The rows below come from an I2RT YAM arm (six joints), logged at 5 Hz.
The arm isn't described. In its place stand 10 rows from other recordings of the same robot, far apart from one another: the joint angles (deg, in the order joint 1, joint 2, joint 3, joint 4, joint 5, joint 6), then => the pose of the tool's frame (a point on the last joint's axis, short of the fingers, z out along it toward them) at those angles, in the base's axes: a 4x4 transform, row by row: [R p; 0 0 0 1], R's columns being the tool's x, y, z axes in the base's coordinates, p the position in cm.
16.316, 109.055, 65.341, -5.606, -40.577, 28.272 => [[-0.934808 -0.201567 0.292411 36.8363], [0.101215 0.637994 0.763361 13.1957], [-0.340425 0.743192 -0.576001 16.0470], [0 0 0 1]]
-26.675, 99.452, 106.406, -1.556, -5.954, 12.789 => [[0.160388 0.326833 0.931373 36.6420], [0.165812 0.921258 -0.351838 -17.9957], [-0.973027 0.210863 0.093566 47.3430], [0 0 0 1]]
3.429, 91.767, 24.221, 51.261, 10.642, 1.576 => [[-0.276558 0.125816 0.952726 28.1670], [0.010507 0.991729 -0.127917 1.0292], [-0.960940 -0.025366 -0.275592 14.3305], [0 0 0 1]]
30.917, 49.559, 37.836, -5.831, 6.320, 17.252 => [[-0.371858 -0.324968 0.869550 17.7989], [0.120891 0.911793 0.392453 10.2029], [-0.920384 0.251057 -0.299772 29.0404], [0 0 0 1]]
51.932, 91.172, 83.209, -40.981, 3.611, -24.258 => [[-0.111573 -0.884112 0.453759 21.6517], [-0.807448 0.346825 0.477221 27.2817], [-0.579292 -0.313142 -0.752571 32.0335], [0 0 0 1]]
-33.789, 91.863, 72.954, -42.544, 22.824, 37.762 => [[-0.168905 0.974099 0.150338 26.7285], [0.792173 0.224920 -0.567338 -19.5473], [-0.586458 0.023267 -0.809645 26.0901], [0 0 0 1]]
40.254, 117.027, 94.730, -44.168, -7.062, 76.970 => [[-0.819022 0.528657 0.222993 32.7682], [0.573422 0.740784 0.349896 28.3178], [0.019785 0.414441 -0.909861 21.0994], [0 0 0 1]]
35.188, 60.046, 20.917, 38.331, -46.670, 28.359 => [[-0.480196 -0.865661 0.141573 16.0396], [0.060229 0.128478 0.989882 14.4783], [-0.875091 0.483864 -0.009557 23.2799], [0 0 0 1]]
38.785, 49.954, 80.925, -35.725, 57.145, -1.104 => [[-0.070617 0.311431 0.947641 11.4086], [-0.070157 0.946110 -0.316156 5.3314], [-0.995033 -0.088809 -0.044962 48.5390], [0 0 0 1]]
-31.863, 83.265, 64.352, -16.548, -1.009, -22.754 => [[-0.653812 0.284922 0.700963 28.0200], [-0.048951 0.908527 -0.414949 -17.3420], [-0.755072 -0.305612 -0.580059 28.9447], [0 0 0 1]]
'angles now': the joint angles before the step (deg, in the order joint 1, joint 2, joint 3, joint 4, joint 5, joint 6). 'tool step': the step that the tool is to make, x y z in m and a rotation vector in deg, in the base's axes. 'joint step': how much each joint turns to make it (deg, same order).
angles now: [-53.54, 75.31, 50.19, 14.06, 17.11, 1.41]
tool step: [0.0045, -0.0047, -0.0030, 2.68, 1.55, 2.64]
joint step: [-0.16, 1.58, 1.79, -3.21, -2.80, -0.28]
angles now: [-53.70, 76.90, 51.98, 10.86, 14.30, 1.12]
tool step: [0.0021, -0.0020, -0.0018, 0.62, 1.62, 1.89]
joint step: [-0.09, 0.72, 0.63, -1.02, -1.68, -1.45]
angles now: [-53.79, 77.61, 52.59, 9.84, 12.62, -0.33]
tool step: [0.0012, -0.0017, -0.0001, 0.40, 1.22, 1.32]
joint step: [-0.14, 0.48, 0.70, -1.02, -1.20, -1.14]
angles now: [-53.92, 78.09, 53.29, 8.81, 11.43, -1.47]
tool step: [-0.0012, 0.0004, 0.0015, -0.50, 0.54, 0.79]
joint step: [-0.22, -0.33, -0.02, -0.03, -0.77, -1.00]
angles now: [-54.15, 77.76, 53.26, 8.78, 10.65, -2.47]
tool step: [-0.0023, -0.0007, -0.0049, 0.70, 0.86, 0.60]
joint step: [-0.52, 0.07, -0.66, -0.23, -1.00, -0.60]
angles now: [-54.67, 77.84, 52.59, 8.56, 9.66, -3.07]
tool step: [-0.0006, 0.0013, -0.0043, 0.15, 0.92, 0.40]
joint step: [0.03, -0.10, -0.85, 0.22, -0.16, -0.75]
